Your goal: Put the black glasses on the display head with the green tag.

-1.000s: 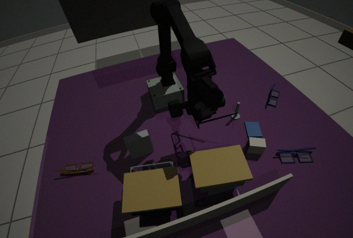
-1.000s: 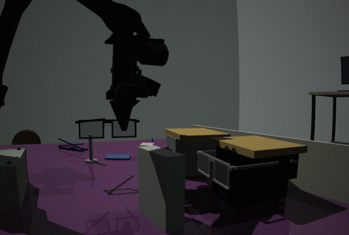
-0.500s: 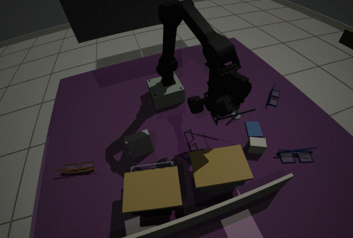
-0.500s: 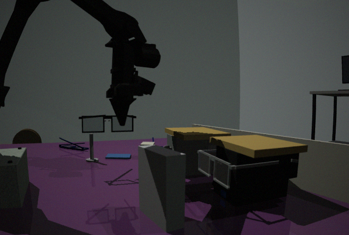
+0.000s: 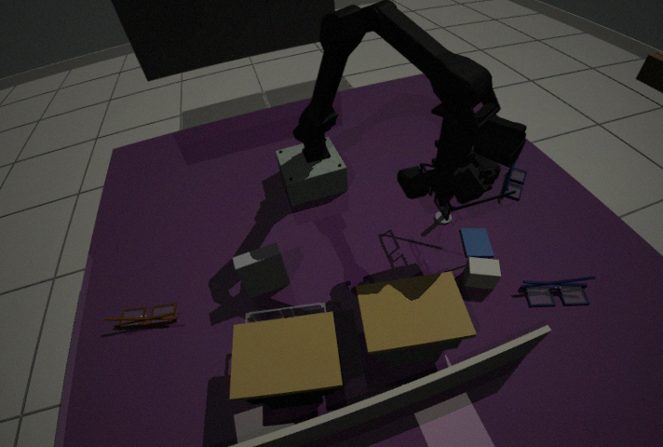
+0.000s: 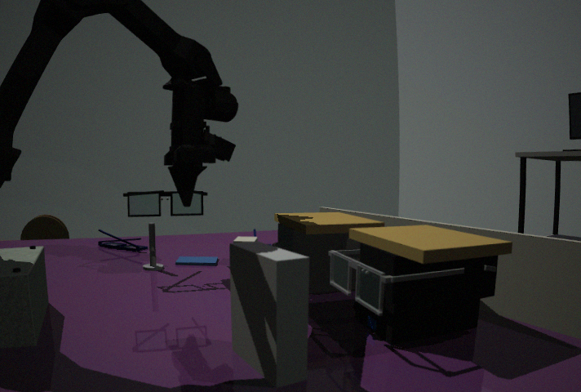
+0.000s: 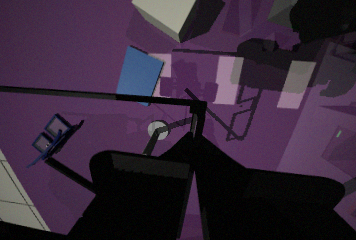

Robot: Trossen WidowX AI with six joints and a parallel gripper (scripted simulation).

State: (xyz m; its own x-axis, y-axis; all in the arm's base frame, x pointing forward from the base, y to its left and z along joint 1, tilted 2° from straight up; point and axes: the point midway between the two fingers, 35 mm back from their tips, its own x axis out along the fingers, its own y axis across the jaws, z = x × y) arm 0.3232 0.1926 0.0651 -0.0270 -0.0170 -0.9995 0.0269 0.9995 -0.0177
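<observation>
Right now my gripper tip is 100 mm above the round base, 60 mm to the right of it and 60 mm past it. From my gripper tip the other things lie so: white block 120 mm ahead, 90 mm below, 40 mm to the left; then grey block 390 mm to the right, 60 mm below, 10 mm behind; then blue card 120 mm below, 90 mm to the left, 40 mm ahead.
</observation>
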